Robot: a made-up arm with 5 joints.
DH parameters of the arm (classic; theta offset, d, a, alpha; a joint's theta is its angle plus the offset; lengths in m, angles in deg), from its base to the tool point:
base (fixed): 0 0.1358 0 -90
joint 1: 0 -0.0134 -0.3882 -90
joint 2: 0 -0.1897 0.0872 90
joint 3: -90 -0.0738 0.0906 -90
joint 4: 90 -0.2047 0.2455 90
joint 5: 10.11 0 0.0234 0
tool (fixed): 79.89 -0.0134 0 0
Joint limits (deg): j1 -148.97..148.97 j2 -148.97..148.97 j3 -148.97..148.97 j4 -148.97..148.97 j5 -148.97..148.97
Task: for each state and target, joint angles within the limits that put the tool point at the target. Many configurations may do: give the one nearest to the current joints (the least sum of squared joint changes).
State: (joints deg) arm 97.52 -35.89 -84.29 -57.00 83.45
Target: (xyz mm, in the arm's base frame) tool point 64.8 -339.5 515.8
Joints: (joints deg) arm 89.03 -41.38 -77.14 -47.18 78.54
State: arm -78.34 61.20 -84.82 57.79 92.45
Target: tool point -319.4 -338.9 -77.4
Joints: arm -43.99 55.39 -111.70 61.73 89.57
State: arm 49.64 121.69 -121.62 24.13 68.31
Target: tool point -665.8 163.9 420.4
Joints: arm 20.26 148.97 -137.35 8.56 54.21
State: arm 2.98 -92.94 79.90 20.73 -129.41
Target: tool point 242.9 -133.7 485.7
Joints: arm 50.18 -59.31 73.21 15.25 -124.30
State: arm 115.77 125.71 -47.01 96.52 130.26
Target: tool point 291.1 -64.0 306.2
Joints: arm 148.97 138.93 -38.98 126.07 126.32
